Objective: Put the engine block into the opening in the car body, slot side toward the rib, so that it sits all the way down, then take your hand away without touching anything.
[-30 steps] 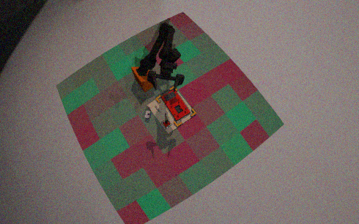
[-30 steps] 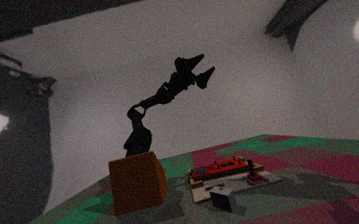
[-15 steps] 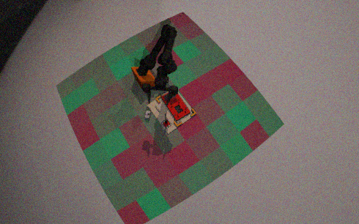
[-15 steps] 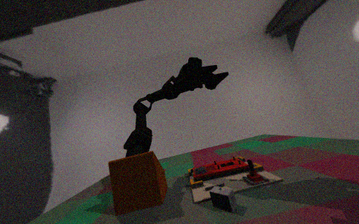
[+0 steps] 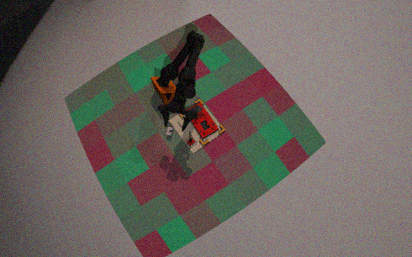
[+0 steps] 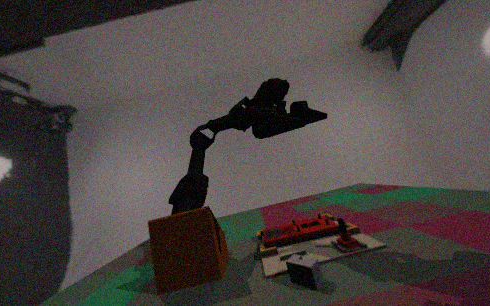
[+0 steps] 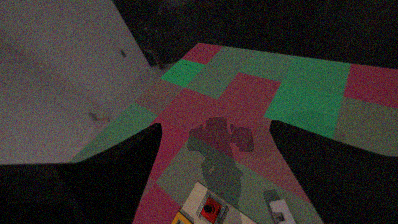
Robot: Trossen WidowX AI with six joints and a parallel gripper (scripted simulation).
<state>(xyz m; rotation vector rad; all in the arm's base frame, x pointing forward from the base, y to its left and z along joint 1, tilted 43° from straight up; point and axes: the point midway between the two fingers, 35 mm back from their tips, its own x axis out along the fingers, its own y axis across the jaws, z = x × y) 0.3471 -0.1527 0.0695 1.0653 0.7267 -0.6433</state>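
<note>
My gripper tip is 260 mm above the engine block, 100 mm past it and 10 mm to the left of it.
</note>
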